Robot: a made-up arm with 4 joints. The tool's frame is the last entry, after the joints. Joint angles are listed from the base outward. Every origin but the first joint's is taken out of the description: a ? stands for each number. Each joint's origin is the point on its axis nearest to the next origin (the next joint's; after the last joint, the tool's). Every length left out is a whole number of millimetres.
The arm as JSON. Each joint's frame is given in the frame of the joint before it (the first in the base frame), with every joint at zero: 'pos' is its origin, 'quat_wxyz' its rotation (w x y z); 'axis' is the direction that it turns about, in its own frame. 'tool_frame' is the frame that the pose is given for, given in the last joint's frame.
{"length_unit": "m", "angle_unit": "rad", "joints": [
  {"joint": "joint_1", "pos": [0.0, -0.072, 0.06], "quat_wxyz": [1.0, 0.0, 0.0, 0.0], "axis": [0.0, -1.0, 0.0]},
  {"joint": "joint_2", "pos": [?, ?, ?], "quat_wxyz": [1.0, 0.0, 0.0, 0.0], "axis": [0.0, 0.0, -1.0]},
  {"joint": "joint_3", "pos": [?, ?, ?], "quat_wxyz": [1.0, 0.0, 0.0, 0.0], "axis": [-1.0, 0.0, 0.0]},
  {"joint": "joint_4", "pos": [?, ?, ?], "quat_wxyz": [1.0, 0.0, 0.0, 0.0], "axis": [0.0, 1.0, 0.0]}
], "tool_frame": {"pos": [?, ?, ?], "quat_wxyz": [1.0, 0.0, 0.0, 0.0]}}
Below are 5 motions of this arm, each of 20 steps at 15 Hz.
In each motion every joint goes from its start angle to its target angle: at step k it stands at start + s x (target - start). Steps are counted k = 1, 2, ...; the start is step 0. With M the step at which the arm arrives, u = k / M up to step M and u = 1 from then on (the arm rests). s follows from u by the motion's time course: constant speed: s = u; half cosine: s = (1 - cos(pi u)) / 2; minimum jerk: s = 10 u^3 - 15 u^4 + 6 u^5.
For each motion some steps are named. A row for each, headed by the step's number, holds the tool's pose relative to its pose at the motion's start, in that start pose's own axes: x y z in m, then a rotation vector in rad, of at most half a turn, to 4 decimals.
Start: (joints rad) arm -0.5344 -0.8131 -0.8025 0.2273
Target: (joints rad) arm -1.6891 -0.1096 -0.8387 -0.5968
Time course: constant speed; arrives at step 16
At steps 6, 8, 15, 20:
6: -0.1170 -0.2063 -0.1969 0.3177 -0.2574 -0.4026
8: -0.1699 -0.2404 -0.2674 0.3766 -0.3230 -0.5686
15: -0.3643 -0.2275 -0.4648 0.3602 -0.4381 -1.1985
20: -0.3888 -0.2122 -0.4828 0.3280 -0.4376 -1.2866

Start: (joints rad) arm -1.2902 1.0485 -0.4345 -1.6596
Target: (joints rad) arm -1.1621 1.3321 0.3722 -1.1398
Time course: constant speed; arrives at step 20
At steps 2, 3, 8, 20:
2: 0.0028 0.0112 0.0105 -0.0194 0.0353 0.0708
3: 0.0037 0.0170 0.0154 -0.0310 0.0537 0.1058
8: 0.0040 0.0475 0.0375 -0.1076 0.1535 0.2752
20: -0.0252 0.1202 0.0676 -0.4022 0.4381 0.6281

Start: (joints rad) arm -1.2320 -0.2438 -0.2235 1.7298
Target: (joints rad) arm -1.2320 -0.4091 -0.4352 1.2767
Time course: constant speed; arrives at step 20
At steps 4, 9, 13, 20:
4: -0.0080 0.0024 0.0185 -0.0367 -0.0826 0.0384
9: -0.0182 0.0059 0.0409 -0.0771 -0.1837 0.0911
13: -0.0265 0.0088 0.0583 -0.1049 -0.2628 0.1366
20: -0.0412 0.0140 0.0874 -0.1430 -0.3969 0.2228

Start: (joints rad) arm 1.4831 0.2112 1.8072 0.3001
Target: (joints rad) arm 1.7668 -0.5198 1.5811 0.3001
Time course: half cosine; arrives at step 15
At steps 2, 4, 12, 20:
2: 0.0069 -0.0065 0.0052 0.0172 -0.0280 -0.0145
4: 0.0250 -0.0263 0.0204 0.0635 -0.1080 -0.0551
12: 0.0787 -0.1796 0.1172 0.2595 -0.6176 -0.2813
20: 0.0779 -0.2020 0.1293 0.2729 -0.6860 -0.3073

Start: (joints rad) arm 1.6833 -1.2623 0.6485 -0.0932
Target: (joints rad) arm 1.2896 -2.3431 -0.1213 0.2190
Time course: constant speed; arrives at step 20
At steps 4, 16, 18, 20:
4: 0.0694 0.0175 -0.0383 0.2419 -0.0419 0.1759
16: 0.2723 0.1732 -0.0907 0.8680 -0.1164 0.8445
18: 0.2995 0.2106 -0.0842 0.9476 -0.1269 0.9766
20: 0.3232 0.2495 -0.0725 1.0171 -0.1382 1.1144

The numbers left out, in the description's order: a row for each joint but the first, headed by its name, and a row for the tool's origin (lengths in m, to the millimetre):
joint_2: 0.274 0.0 0.019
joint_3: 0.041 -0.395 0.0
joint_4: 0.0 0.003 0.096
tool: 0.063 0.0 0.07

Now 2 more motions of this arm.
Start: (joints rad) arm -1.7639 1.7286 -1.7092 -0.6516
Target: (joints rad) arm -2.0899 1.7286 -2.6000 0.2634
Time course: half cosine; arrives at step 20
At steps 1, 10, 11, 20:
1: 0.0004 -0.0004 -0.0004 0.0030 0.0057 -0.0019
10: 0.0171 -0.0297 -0.0469 0.2717 0.4634 -0.0957
11: 0.0175 -0.0329 -0.0563 0.3187 0.5357 -0.1000
20: 0.0093 -0.0396 -0.1115 0.5874 0.9178 -0.0699

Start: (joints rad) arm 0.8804 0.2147 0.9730 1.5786
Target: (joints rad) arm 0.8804 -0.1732 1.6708 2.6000
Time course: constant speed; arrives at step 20
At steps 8, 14, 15, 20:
8: 0.0094 0.0122 0.0276 -0.0087 0.2661 -0.2874
14: 0.0080 0.0167 0.0447 0.0852 0.4431 -0.4900
15: 0.0070 0.0175 0.0473 0.1089 0.4704 -0.5206
20: -0.0001 0.0229 0.0591 0.2591 0.5964 -0.6526

